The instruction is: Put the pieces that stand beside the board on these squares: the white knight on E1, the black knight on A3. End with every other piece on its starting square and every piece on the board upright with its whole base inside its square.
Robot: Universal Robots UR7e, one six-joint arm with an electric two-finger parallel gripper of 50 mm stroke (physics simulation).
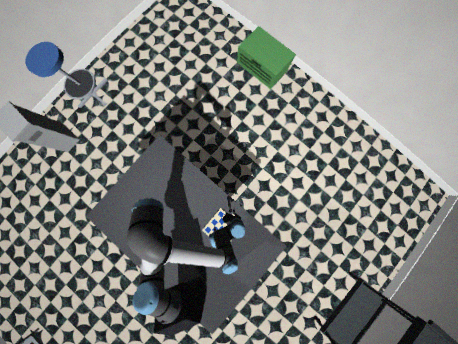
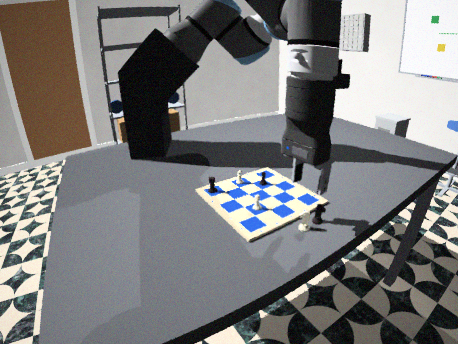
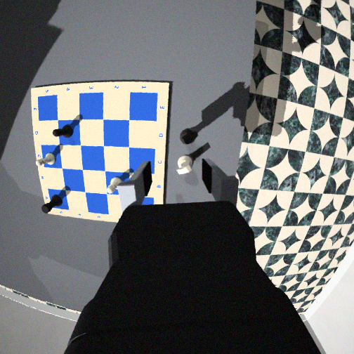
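Pixels of known places: gripper, between the fingertips: (image 2: 308, 186); arm's base, origin of its link: (image 1: 169, 305) (image 2: 179, 48).
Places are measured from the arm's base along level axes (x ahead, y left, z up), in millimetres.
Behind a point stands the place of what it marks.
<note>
The white knight (image 2: 304, 222) @(x 568, y 60, z -329 mm) (image 3: 185, 164) stands upright on the table beside the board's rank-1 edge, near C1. The black knight (image 2: 319, 214) @(x 566, y 100, z -326 mm) (image 3: 188, 136) stands next to it, near D1. The board (image 2: 225, 213) @(x 456, y -51, z -339 mm) (image 3: 164, 122) carries a black piece (image 2: 212, 184) @(x 362, y -41, z -320 mm) (image 3: 54, 201) on A5, a white piece (image 2: 240, 176) @(x 354, y 36, z -321 mm) (image 3: 49, 159) on C5, a black piece (image 2: 263, 178) @(x 386, y 82, z -324 mm) (image 3: 65, 131) on D4 and a white piece (image 2: 257, 202) @(x 472, y 14, z -323 mm) (image 3: 115, 183) on B2, all upright. E1 and A3 look bare. My gripper (image 2: 310, 184) @(x 552, y 73, z -263 mm) (image 3: 176, 170) is open and empty, above the rank-1 edge and the white knight.
The grey table's edge runs close beyond the two knights, with the patterned floor below. The arm's base and links stand on the table behind the board. A green cabinet (image 1: 267, 55) and a blue stool (image 1: 44, 59) are on the floor away from the table.
</note>
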